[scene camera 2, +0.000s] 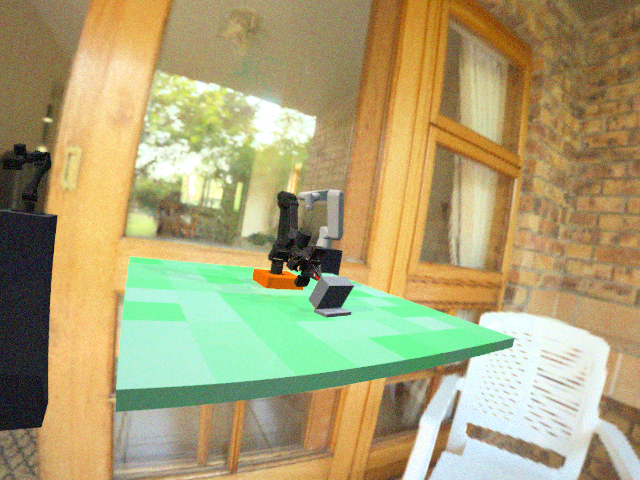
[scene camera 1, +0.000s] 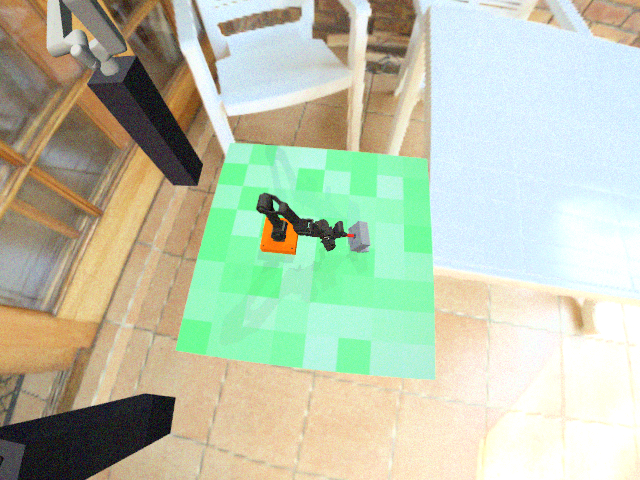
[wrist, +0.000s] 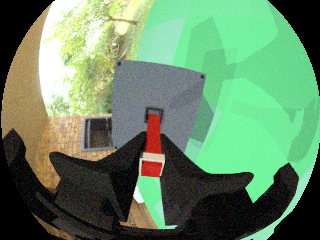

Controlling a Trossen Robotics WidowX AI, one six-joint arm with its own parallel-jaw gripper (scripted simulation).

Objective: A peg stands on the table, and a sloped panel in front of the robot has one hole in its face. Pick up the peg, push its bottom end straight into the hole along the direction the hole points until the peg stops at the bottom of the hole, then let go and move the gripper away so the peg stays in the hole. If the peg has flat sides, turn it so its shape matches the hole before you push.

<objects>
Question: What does my gripper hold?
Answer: A red peg.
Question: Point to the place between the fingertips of my gripper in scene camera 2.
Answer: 320, 280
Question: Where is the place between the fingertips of my gripper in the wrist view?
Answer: At 152, 136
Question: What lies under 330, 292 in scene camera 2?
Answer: A sloped panel.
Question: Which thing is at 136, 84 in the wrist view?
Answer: A sloped panel.
</objects>
